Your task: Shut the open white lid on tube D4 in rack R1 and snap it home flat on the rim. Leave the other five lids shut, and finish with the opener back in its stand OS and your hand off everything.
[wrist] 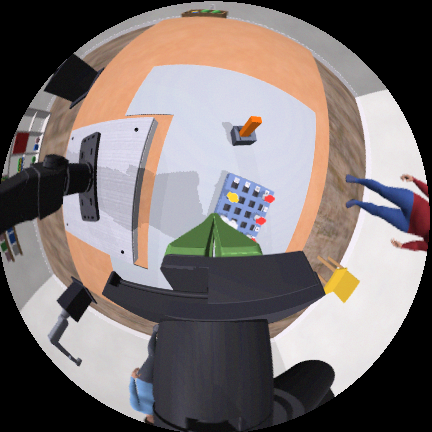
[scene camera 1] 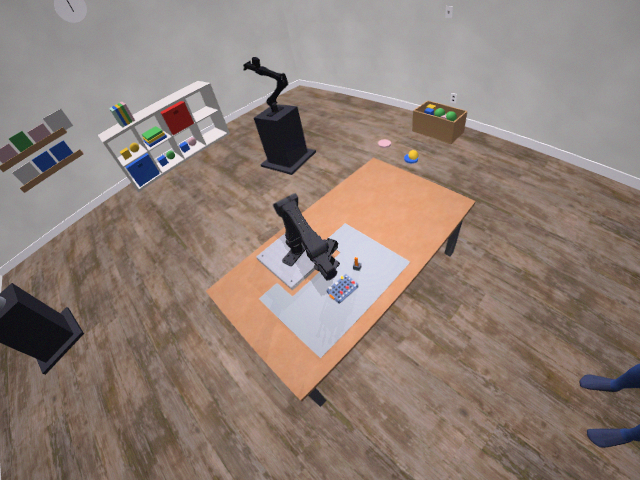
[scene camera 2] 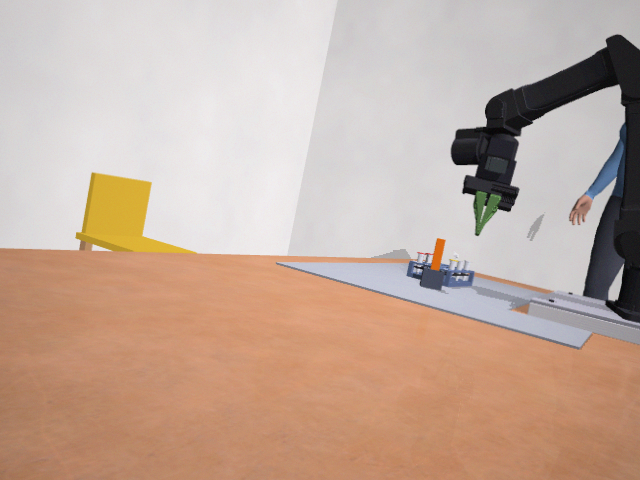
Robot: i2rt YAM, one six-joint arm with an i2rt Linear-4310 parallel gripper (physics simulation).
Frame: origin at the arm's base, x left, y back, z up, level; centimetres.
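Seen in the pictures: gripper, between the fingertips: (wrist: 213,217) (scene camera 2: 476,234); arm's base, origin of its link: (wrist: 87,176) (scene camera 1: 297,251) (scene camera 2: 635,316).
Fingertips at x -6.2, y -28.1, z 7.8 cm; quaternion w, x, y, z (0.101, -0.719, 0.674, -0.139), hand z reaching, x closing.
Note:
Offsets run from my fingertips to a thing's top centre. Level surfaces: height alone.
The blue rack R1 @[dx -2.4, dy -5.0, dz -4.0 cm] (scene camera 1: 337,298) (scene camera 2: 460,282) (wrist: 224,192) stands on the grey mat and holds several tubes with white, red and yellow lids. A white lid @[dx -2.3, dy -3.0, dz -4.3 cm] (scene camera 2: 455,255) stands up above the rack in scene camera 2. In the wrist view a white lid (wrist: 233,223) shows beside the fingertips; I cannot tell which tube it belongs to. The orange opener @[dx +12.5, dy -5.0, dz -1.8 cm] (scene camera 1: 356,260) (scene camera 2: 438,254) (wrist: 251,126) stands upright in its dark stand OS @[dx +12.5, dy -5.0, dz -7.1 cm] (scene camera 1: 357,267) (scene camera 2: 431,279) (wrist: 244,137). My gripper (scene camera 2: 477,234) (wrist: 213,217) is shut and empty, above the rack. It hides part of the rack in the wrist view.
The grey mat @[dz -10.3 cm] (scene camera 1: 321,330) (scene camera 2: 361,281) (wrist: 200,95) lies on the orange table @[dz -10.6 cm] (scene camera 1: 403,191) (scene camera 2: 206,361) (wrist: 235,45). The pale arm base plate (scene camera 1: 273,265) (wrist: 115,200) stands beside the mat. A yellow chair (scene camera 2: 116,206) (wrist: 342,285) and a person (wrist: 417,210) are beyond the table.

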